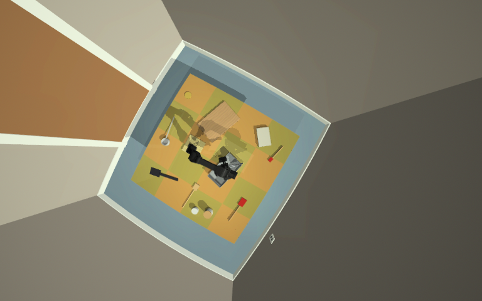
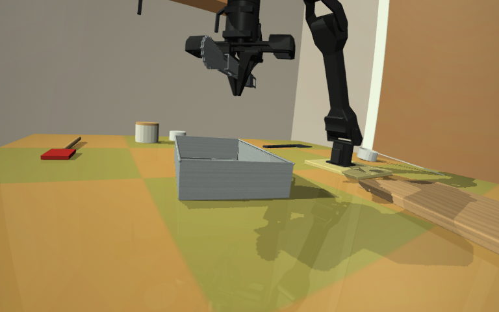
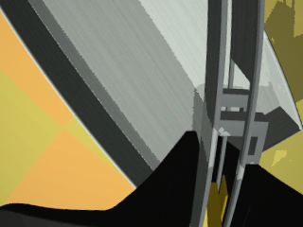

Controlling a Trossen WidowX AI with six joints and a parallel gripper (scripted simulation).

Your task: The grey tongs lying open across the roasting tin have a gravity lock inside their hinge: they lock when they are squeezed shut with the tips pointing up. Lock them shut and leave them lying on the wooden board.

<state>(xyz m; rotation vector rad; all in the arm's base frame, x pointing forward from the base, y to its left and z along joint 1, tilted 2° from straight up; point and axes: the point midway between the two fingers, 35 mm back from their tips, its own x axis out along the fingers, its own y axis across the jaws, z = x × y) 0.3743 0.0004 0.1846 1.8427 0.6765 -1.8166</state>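
Right now the thin tong arm is 4 cm above my gripper tip, 3 cm ahead of it and 2 cm to the left of it. Round my gripper tip: grey roasting tin (12 cm below, 5 cm to the right); yellow lock piece (4 cm above); wooden board (34 cm to the left, 26 cm behind, 14 cm below).
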